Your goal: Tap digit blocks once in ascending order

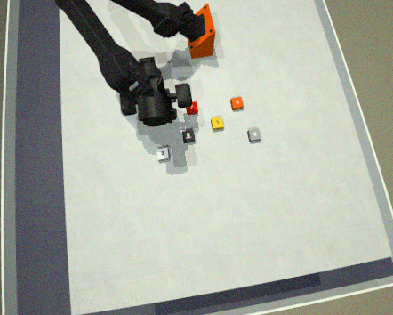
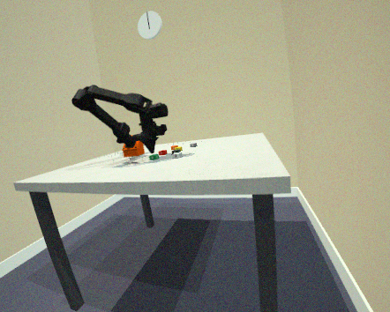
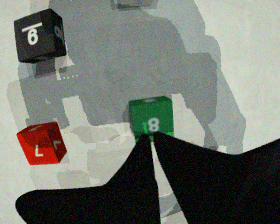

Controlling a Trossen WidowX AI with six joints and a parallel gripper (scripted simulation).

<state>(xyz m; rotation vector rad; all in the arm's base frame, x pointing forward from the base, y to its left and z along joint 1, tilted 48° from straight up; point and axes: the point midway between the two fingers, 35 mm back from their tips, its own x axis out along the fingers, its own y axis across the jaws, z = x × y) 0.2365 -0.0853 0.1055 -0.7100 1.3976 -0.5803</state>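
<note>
My gripper tip is now 1 cm short of the green block and 2 cm above it. From my gripper tip the other things lie so: red block (1 cm behind, 10 cm to the left, 2 cm below); then white block (13 cm ahead, 2 cm below); then black block (8 cm ahead, 8 cm to the left, 2 cm below).
</note>
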